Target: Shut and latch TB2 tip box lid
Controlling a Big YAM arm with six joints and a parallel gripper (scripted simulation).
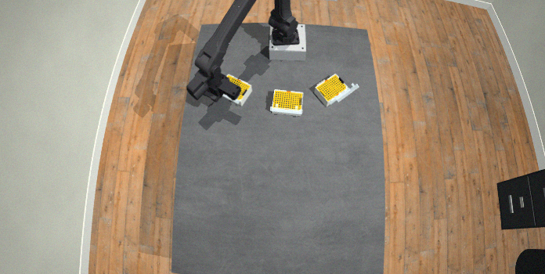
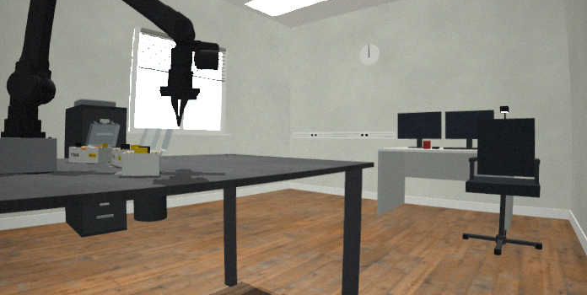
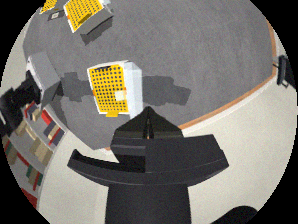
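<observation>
The tip box is 7 cm behind my hand, 4 cm to the left of it and 6 cm below it.
</observation>
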